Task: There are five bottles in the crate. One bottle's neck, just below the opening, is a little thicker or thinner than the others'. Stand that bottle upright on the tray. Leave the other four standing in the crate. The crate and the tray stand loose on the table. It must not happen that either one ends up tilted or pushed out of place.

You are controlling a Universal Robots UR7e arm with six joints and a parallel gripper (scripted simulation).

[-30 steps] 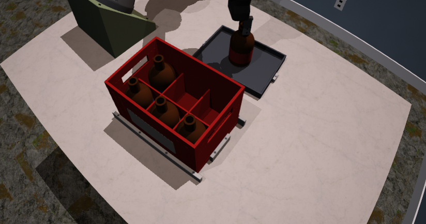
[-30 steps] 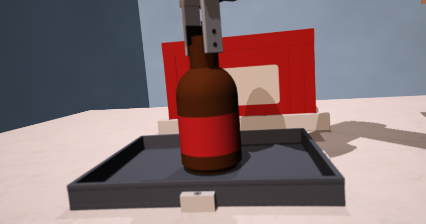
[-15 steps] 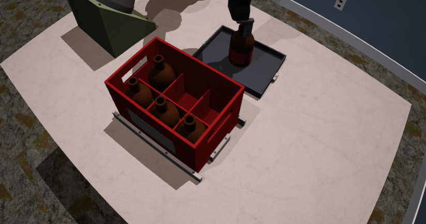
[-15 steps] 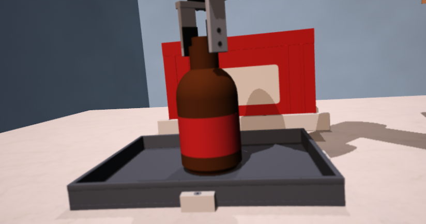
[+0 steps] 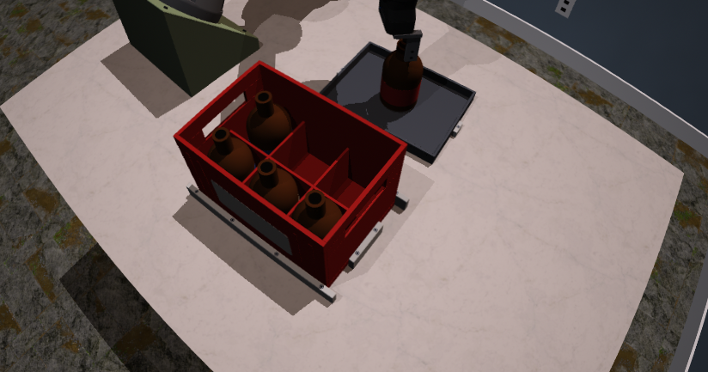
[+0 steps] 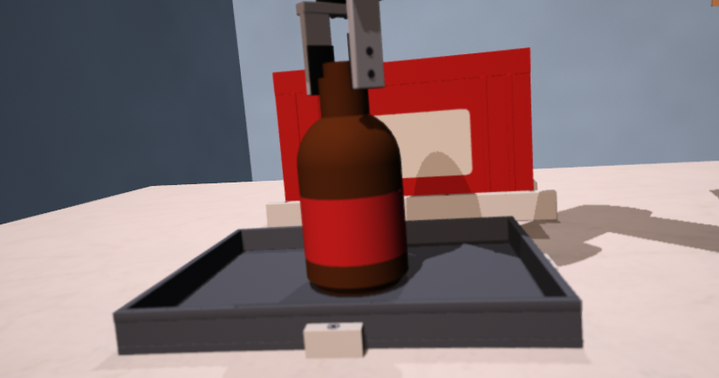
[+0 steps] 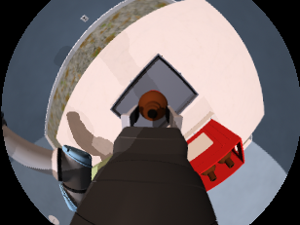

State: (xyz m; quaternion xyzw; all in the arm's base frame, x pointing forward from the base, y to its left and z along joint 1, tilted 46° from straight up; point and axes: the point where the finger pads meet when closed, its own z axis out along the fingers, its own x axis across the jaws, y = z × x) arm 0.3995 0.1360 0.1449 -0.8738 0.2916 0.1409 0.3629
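Right now the bottle is 7 cm below my hand. From my hand the other things lie so: dark grey tray: 15 cm below; red crate: 29 cm to the right, 7 cm below, 2 cm ahead.
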